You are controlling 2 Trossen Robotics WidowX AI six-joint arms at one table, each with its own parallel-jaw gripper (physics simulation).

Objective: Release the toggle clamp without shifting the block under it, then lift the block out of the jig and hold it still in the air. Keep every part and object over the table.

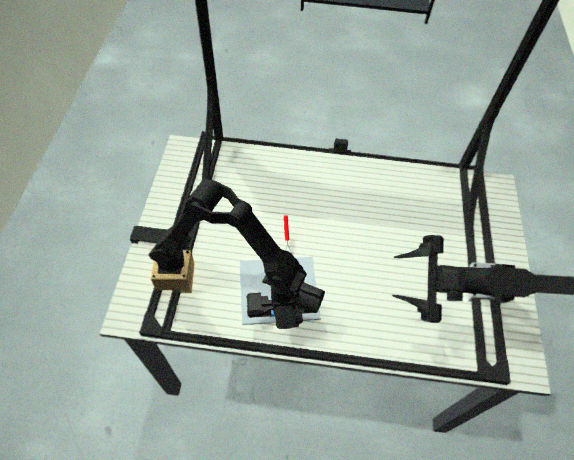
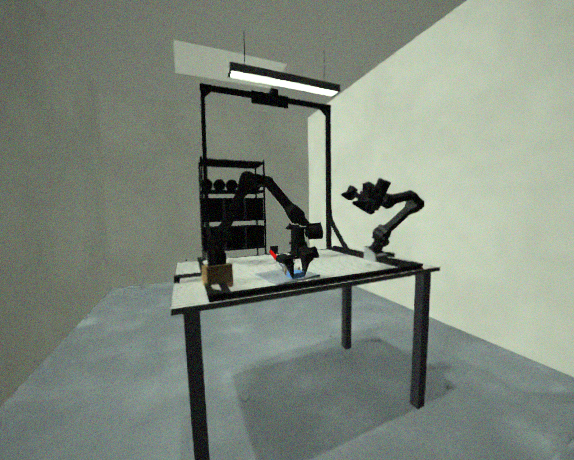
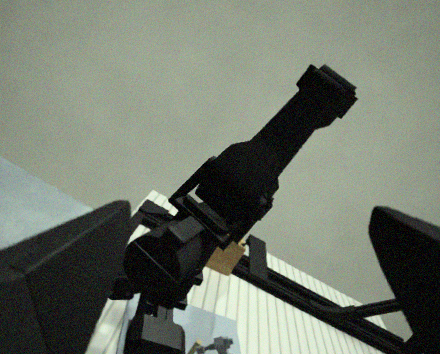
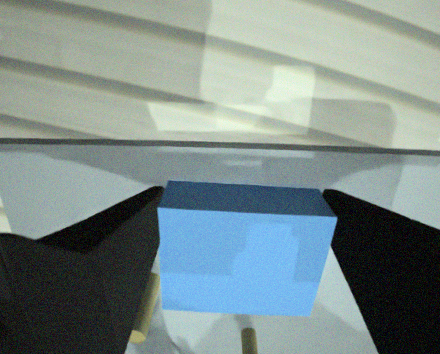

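Pixels of known places: left gripper, fingertip midpoint: (image 1: 393, 276) (image 2: 346, 198) (image 3: 251, 216); right gripper, fingertip midpoint: (image 2: 298, 276) (image 4: 244, 199); left arm's base at its link origin: (image 2: 375, 250); right arm's base at its link origin: (image 1: 171, 264) (image 2: 216, 264) (image 3: 226, 226).
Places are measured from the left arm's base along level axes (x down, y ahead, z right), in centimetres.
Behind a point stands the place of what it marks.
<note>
The blue block (image 1: 273, 314) {x 3.2, y 61.1, z -12.4 cm} (image 2: 295, 273) {x 2.6, y 60.3, z -12.2 cm} (image 4: 245, 262) {x 2.5, y 59.0, z -10.2 cm} is between the fingers of my right gripper (image 2: 298, 274) {x 4.1, y 58.7, z -11.9 cm} (image 4: 244, 199) {x 4.1, y 58.7, z -11.9 cm}, which is shut on it. The block looks level and appears a little above the pale jig plate (image 1: 250, 280) {x 4.8, y 68.5, z -1.6 cm} (image 2: 265, 275) {x 4.9, y 69.2, z -0.8 cm} (image 4: 45, 172) {x 4.9, y 50.5, z -11.4 cm}; the exact gap is hard to tell. Two brass pins stand on the plate, a left pin (image 4: 145, 310) {x 2.7, y 55.5, z -6.9 cm} and a lower pin (image 4: 249, 342) {x 4.0, y 60.6, z -3.8 cm}. The toggle clamp's red handle (image 1: 286, 228) {x -2.1, y 58.8, z 12.7 cm} (image 2: 273, 254) {x -1.6, y 59.1, z 12.4 cm} points away from the block; the clamp's body is mostly hidden. My left gripper (image 1: 394, 276) {x -28.6, y 35.1, z -15.2 cm} (image 2: 349, 198) {x -28.6, y 35.1, z -15.2 cm} is open and empty, high at the other side.
The right arm stands on a wooden base block (image 1: 172, 280) {x -2.5, y 89.2, z -6.4 cm} (image 2: 217, 275) {x 0.5, y 91.3, z -6.5 cm} and reaches over the plate. Black frame rails (image 1: 320, 354) {x 4.2, y 47.9, z -22.7 cm} run along the table edges. Tall black posts (image 1: 212, 90) {x -19.6, y 83.8, z 50.6 cm} rise from the frame. A small black box (image 1: 341, 145) {x 0.9, y 41.3, z 49.6 cm} sits on the far rail.
</note>
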